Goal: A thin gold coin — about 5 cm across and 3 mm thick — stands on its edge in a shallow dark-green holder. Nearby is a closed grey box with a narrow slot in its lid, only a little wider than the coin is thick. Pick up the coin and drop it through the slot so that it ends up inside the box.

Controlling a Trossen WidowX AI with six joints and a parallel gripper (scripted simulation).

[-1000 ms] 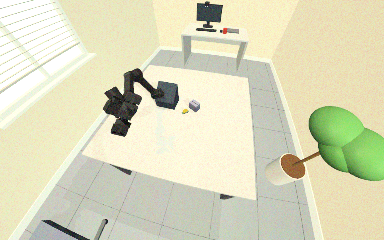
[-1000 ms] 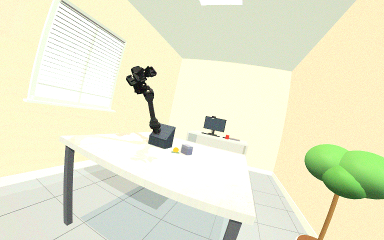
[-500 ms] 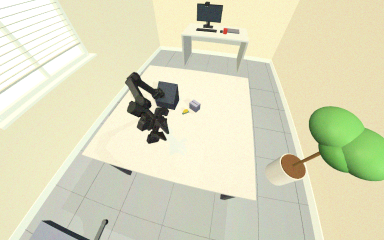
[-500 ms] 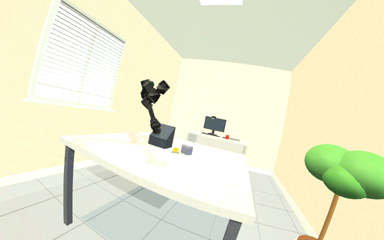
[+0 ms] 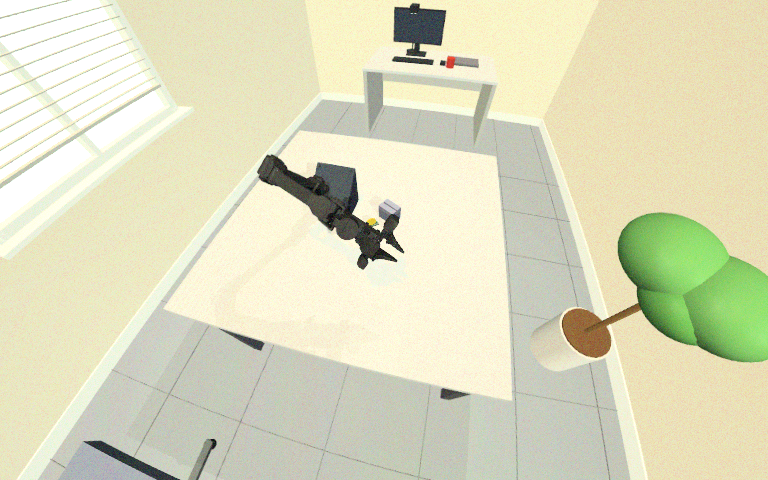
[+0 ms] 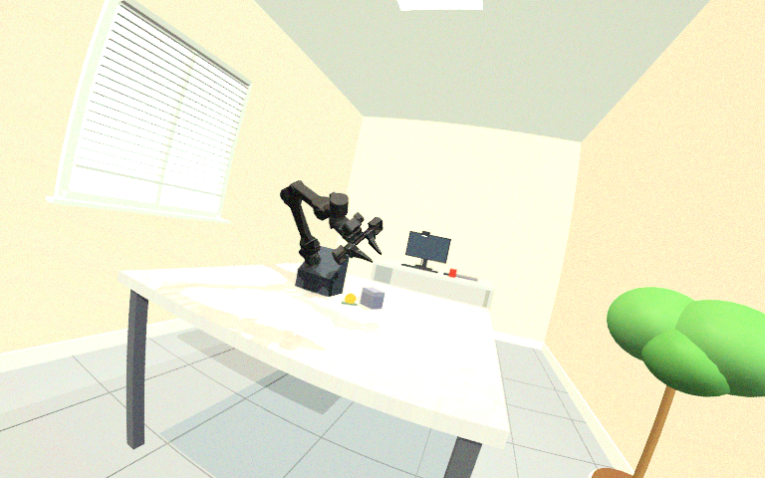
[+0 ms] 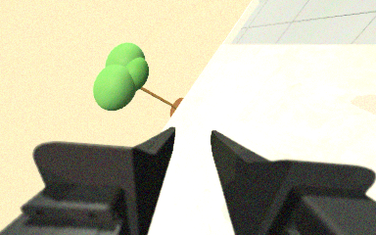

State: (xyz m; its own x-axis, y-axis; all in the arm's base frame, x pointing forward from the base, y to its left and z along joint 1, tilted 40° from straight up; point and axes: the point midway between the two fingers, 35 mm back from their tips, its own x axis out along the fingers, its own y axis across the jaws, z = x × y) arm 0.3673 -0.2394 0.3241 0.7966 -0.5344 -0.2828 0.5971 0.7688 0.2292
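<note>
My gripper tip is 31 cm to the right of the thin gold coin, 22 cm above it and 15 cm past it.
</note>
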